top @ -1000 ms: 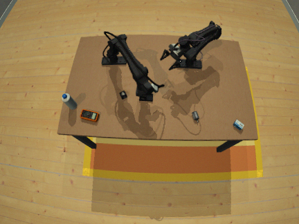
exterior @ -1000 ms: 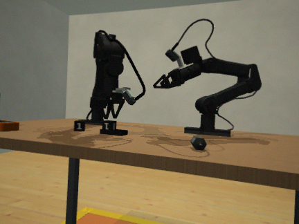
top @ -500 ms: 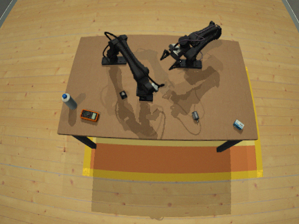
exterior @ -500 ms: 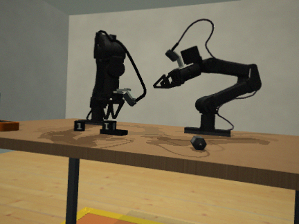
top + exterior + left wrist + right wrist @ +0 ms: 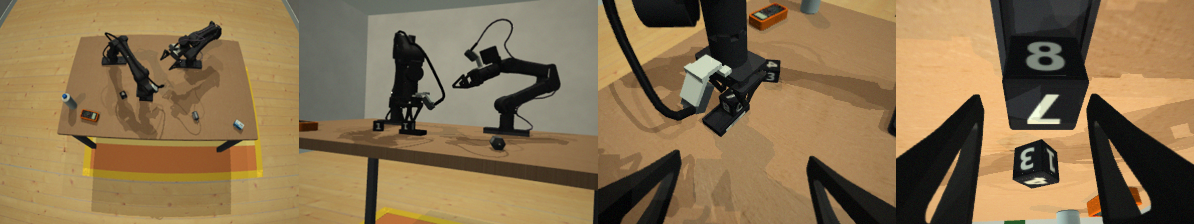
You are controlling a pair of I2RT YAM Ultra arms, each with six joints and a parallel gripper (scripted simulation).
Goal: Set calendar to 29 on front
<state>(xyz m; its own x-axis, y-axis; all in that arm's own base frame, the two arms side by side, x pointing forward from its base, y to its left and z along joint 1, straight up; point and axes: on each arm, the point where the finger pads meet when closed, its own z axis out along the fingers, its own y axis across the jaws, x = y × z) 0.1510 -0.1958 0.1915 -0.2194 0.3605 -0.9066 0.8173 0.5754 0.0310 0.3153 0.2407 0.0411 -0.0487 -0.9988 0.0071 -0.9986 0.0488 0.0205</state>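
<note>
Right now the black calendar tray is 40 mm below my right hand and 20 mm to the left of it.
</note>
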